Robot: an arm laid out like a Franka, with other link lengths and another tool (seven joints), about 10 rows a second.
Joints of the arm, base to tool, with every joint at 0 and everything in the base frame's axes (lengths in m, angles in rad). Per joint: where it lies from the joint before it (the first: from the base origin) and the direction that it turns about. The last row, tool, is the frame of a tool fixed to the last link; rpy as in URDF.
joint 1: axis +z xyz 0 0 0.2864
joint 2: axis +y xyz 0 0 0
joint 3: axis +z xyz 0 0 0.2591
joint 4: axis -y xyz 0.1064 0 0
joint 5: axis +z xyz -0.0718 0 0.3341
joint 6: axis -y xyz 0 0 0
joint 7: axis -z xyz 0.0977 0 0
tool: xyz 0.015 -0.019 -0.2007 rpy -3.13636 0 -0.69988
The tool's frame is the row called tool.
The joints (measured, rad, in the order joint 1, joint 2, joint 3, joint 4, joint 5, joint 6, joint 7), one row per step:
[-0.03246 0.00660 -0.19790 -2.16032 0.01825 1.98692 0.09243]
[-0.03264 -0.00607 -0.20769 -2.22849 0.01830 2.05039 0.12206]
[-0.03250 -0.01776 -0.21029 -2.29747 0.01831 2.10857 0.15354]
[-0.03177 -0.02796 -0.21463 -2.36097 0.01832 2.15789 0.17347]
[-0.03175 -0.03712 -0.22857 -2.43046 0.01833 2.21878 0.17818]
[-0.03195 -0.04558 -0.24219 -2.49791 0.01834 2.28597 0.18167]
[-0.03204 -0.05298 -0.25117 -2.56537 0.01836 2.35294 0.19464]
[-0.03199 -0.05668 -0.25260 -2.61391 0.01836 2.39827 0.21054]
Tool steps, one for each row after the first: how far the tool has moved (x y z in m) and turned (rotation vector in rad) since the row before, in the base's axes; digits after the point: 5 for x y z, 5 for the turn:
[-0.01093 -0.00279 -0.01550 -0.00487 -0.00625 -0.04011]
[-0.01242 0.00157 -0.01624 -0.00349 0.00082 -0.03428]
[-0.01320 0.00152 -0.01511 -0.00062 0.00494 -0.02384]
[-0.01511 -0.00242 -0.01645 0.00079 -0.00032 -0.01928]
[-0.01399 -0.00222 -0.01492 -0.00107 -0.00772 -0.01806]
[-0.01468 0.00035 -0.01459 -0.00253 -0.00576 -0.02261]
[-0.01145 0.00274 -0.01080 -0.00212 0.00070 -0.01750]

